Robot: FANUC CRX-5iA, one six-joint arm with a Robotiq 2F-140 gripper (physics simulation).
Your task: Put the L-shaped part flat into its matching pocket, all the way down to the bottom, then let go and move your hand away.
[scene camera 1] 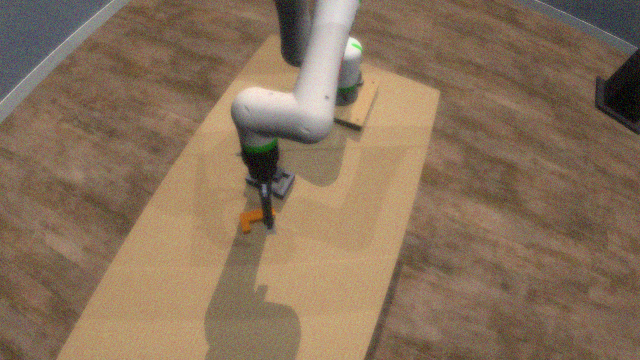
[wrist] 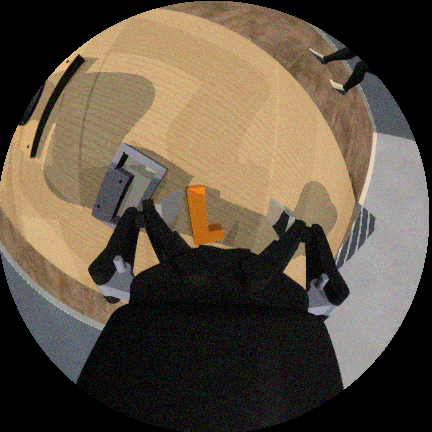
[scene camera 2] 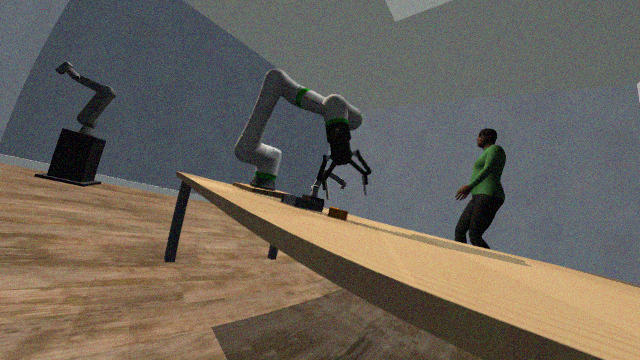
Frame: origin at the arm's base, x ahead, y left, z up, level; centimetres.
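Where they show: gripper, fingertip midpoint: (wrist: 224, 203) (scene camera 2: 346, 197); arm's base, link origin: (scene camera 1: 339, 92) (scene camera 2: 262, 188).
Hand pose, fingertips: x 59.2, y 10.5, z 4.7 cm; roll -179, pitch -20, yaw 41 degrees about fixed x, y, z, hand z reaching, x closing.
Observation:
Each offset is from my fingertips to the top centre of the thing. Level surfaces: height alone.
The orange L-shaped part {dx +1.4, dy -3.9, dz -4.7 cm} (scene camera 1: 246, 221) (scene camera 2: 338, 214) (wrist: 197, 215) lies flat on the table, outside the grey pocket block {dx -12.7, dy -9.7, dz -4.0 cm} (scene camera 1: 285, 186) (scene camera 2: 312, 203) (wrist: 106, 194). In the wrist view its long arm runs up and down, with the short arm pointing right at the lower end. The block stands to its left there, its recess partly in shadow. My gripper (scene camera 1: 270, 226) (scene camera 2: 346, 192) (wrist: 224, 203) is open and empty, above the table. In the wrist view its fingertips are on either side of the part, which lies nearer the left fingertip. In scene camera 1 the fingers partly cover the part.
The arm's base stands on a wooden mounting plate (scene camera 1: 364, 107) at the far end of the table {dz -7.7 cm} (scene camera 1: 320, 280) (scene camera 2: 410, 255). A person in a green top (scene camera 2: 492, 172) stands beyond the table. Another robot arm stands on a black pedestal (scene camera 2: 76, 156) away from the table.

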